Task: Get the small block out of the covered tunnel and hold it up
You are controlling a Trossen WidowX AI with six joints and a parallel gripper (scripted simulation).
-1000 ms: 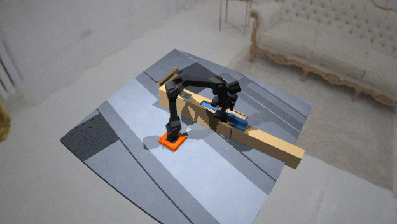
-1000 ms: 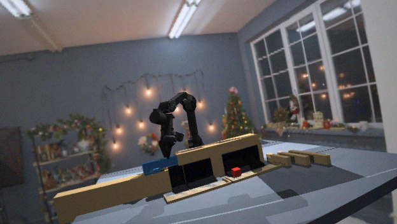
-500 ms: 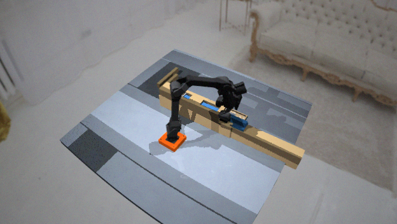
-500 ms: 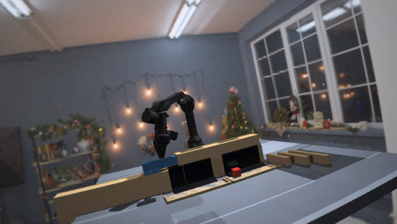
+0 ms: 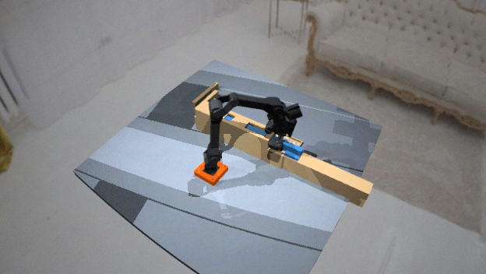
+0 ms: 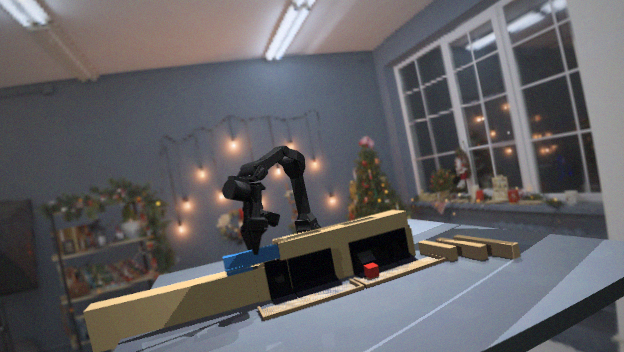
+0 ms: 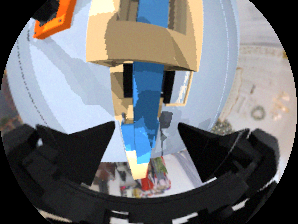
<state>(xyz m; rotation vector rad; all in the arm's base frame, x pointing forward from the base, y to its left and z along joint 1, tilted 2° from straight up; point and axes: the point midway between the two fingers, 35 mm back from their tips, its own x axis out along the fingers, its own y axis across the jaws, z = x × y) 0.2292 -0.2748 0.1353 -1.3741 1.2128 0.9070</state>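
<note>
Right now my gripper tip is 310 mm to the right of the red block, 120 mm short of it and 110 mm above it. Also, from my gripper tip: tan covered tunnel 60 mm below, 50 mm to the left, 20 mm ahead.
</note>
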